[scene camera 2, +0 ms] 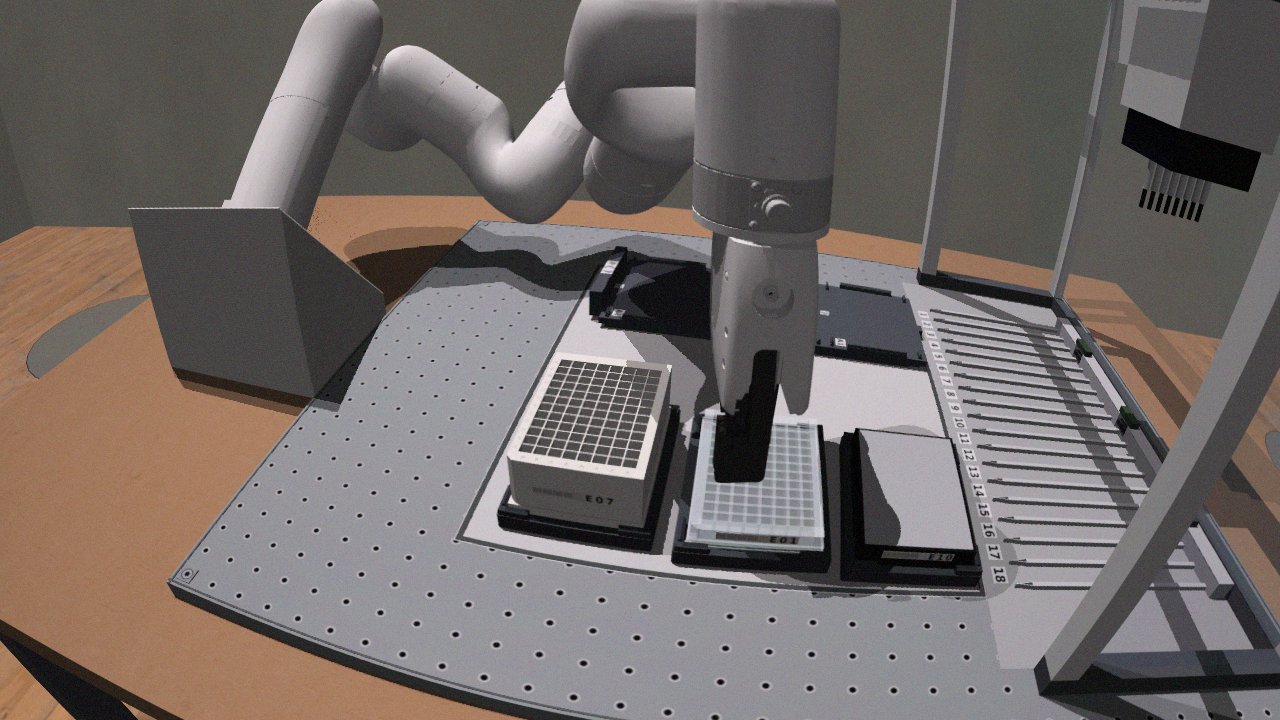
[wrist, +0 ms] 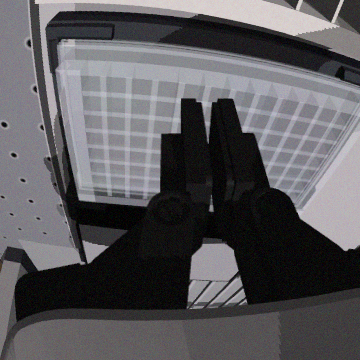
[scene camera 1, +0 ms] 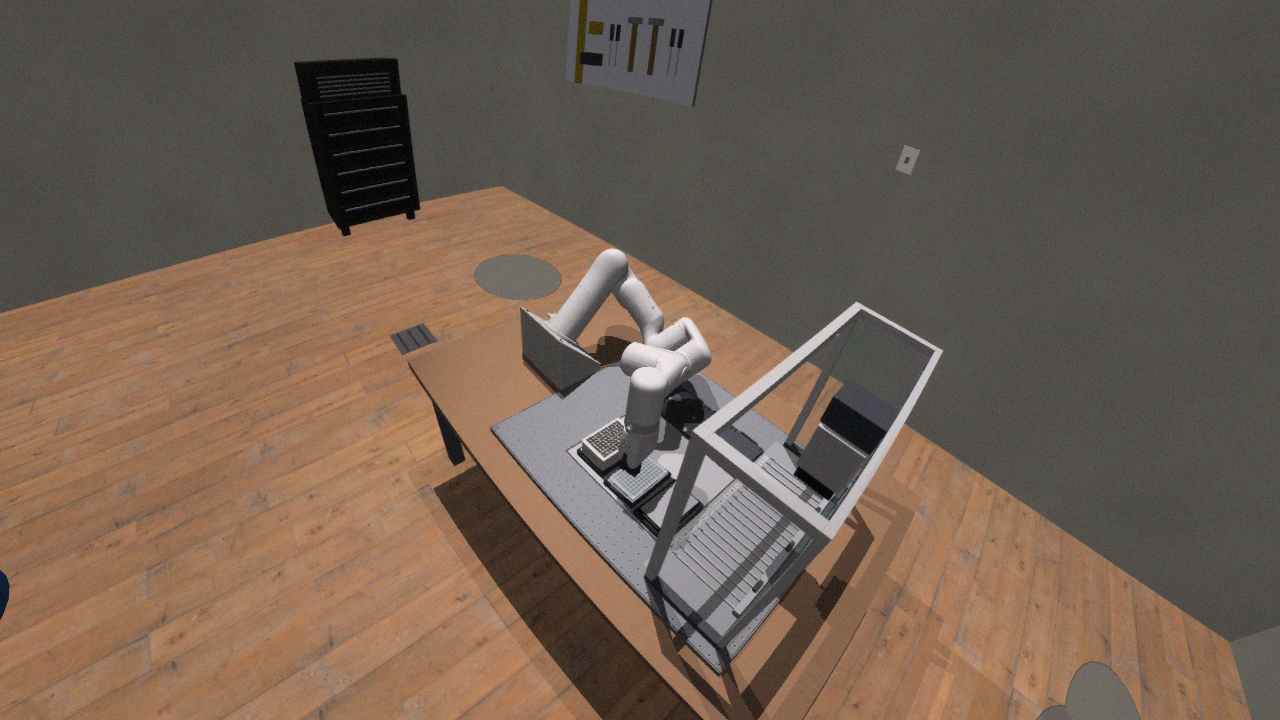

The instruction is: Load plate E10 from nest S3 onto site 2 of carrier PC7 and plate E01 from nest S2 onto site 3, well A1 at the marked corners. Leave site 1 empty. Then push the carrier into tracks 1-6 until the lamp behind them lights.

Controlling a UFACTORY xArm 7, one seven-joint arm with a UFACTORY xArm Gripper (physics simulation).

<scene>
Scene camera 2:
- my gripper
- clear well plate: gripped by my gripper
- dark carrier
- pipetting head
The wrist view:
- my gripper
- clear well plate
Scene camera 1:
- my gripper
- clear well plate
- dark carrier
</scene>
